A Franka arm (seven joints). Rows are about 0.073 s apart.
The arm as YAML. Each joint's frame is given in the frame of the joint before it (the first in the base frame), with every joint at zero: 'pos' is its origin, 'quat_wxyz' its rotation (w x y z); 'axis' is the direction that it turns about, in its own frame. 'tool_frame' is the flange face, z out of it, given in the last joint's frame.
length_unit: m
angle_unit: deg
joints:
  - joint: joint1
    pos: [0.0, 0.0, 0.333]
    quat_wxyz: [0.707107, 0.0, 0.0, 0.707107]
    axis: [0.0, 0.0, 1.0]
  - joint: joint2
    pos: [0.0, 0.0, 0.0]
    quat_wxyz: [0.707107, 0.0, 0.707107, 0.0]
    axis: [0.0, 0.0, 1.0]
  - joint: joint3
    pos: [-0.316, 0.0, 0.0]
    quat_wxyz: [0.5, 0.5, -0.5, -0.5]
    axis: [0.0, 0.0, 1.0]
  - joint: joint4
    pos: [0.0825, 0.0, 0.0]
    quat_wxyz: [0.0, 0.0, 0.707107, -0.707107]
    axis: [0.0, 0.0, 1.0]
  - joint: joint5
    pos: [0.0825, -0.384, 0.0]
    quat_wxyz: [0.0, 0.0, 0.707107, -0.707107]
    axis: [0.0, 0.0, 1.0]
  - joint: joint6
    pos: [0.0, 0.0, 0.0]
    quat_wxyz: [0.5, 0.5, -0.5, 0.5]
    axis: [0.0, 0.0, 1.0]
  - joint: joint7
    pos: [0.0, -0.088, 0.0]
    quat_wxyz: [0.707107, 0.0, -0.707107, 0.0]
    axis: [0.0, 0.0, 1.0]
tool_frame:
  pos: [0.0, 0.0, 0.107]
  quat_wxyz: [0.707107, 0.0, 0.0, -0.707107]
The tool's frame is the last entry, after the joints.
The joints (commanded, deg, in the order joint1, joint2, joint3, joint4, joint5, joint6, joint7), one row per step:
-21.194, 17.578, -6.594, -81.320, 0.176, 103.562, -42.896
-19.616, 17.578, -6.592, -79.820, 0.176, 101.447, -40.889
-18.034, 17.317, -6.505, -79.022, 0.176, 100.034, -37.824
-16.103, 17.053, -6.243, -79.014, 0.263, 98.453, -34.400
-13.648, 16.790, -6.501, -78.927, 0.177, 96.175, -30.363
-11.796, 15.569, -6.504, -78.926, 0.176, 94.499, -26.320
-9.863, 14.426, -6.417, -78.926, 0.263, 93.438, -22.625
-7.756, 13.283, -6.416, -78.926, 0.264, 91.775, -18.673
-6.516, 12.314, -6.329, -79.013, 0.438, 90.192, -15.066
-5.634, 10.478, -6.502, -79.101, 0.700, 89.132, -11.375
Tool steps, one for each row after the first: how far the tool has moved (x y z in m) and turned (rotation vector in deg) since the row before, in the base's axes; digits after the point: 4 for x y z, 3 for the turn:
0.0065, 0.0175, 0.0092, 0.389, 0.422, -0.435
0.0056, 0.0185, 0.0074, 0.354, 0.125, -1.408
0.0060, 0.0243, 0.0004, 0.828, 0.971, -1.291
0.0040, 0.0253, 0.0002, 0.623, 1.694, -1.880
-0.0011, 0.0218, 0.0111, 0.258, 0.276, -2.240
-0.0001, 0.0230, 0.0110, 0.183, -0.231, -1.709
-0.0021, 0.0240, 0.0100, 0.229, 0.392, -1.880
-0.0040, 0.0155, 0.0073, 0.395, 0.566, -2.318
-0.0088, 0.0094, 0.0173, 0.218, -0.790, -2.995

